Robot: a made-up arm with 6 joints.
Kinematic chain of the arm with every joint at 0, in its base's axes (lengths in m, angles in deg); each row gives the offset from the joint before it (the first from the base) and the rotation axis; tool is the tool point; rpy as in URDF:
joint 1: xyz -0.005 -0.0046 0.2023 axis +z
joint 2: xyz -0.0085 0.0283 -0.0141 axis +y
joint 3: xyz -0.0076 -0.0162 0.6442 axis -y
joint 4: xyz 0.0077 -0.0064 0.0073 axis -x
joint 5: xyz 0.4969 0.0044 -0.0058 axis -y
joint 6: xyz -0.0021 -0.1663 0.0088 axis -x
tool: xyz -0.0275 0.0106 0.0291 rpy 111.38 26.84 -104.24
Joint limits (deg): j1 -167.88..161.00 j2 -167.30..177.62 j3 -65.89..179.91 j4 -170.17..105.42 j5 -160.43..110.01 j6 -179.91..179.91
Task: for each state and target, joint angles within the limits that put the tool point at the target. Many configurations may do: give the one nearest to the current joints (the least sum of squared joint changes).
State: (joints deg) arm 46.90 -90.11 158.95 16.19 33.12 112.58
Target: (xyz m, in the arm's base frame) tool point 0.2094 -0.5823 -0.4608
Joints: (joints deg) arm 97.47 -103.95 167.52 17.81 33.37 114.55
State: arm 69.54 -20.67 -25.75 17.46 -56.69 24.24
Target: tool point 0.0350 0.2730 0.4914
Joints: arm 104.59 -12.08 -60.92 23.05 -57.91 27.05
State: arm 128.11 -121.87 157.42 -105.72 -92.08 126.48
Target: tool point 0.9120 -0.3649 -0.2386
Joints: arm 159.12 -93.27 151.57 -101.07 -91.39 127.02
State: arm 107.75 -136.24 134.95 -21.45 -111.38 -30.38
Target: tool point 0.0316 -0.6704 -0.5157
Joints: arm 79.32 -103.04 167.50 -12.56 -107.13 -28.80
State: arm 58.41 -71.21 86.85 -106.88 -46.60 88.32
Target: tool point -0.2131 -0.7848 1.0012
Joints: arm 76.41 -49.81 91.38 -103.77 -52.04 83.22
